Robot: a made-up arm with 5 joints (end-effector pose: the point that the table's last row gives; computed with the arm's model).
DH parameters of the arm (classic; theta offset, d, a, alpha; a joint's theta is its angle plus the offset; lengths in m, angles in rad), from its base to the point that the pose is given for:
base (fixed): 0 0 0.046 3.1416
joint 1: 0 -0.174 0.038 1.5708
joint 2: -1.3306 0 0.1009 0
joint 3: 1.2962 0 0.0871 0
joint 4: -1.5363 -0.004 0 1.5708
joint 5: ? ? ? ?
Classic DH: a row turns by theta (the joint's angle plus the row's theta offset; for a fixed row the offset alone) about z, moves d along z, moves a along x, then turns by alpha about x.
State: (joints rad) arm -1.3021 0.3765 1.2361 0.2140 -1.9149
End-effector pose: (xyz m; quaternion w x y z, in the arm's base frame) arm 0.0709 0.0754 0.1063 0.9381 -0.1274 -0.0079 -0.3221
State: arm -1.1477 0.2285 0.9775 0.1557 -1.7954
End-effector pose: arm 0.1034 0.1177 0.1202 0.9349 0.1040 -0.0078 -0.3393
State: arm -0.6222 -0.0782 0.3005 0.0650 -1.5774
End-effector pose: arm 0.2126 0.1146 0.2389 0.7023 0.5398 -0.2585 -0.3854
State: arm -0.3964 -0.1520 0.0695 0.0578 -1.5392
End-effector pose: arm 0.2305 0.0729 0.2863 0.5780 0.5992 -0.3914 -0.3919
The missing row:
joint 5: -0.0487 -0.065 0 0
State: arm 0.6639 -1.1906 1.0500 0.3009 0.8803
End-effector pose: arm 0.1269 -0.0684 0.2374 0.7588 -0.4408 -0.4753 0.0638
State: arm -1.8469 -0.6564 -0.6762 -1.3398 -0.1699
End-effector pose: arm 0.0616 -0.0404 0.3810 0.3593 -0.7317 0.4367 0.3805
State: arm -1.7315 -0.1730 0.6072 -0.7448 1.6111
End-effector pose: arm 0.0200 0.1851 0.2606 0.0448 -0.0682 0.8051 -0.5876
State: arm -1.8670 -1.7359 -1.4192 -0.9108 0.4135
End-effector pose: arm 0.1049 -0.1794 0.1255 0.4166 -0.2168 0.2322 0.8518
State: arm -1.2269 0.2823 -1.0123 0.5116 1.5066
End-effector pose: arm 0.1221 0.2008 0.3358 0.1417 -0.0899 -0.7747 0.6096
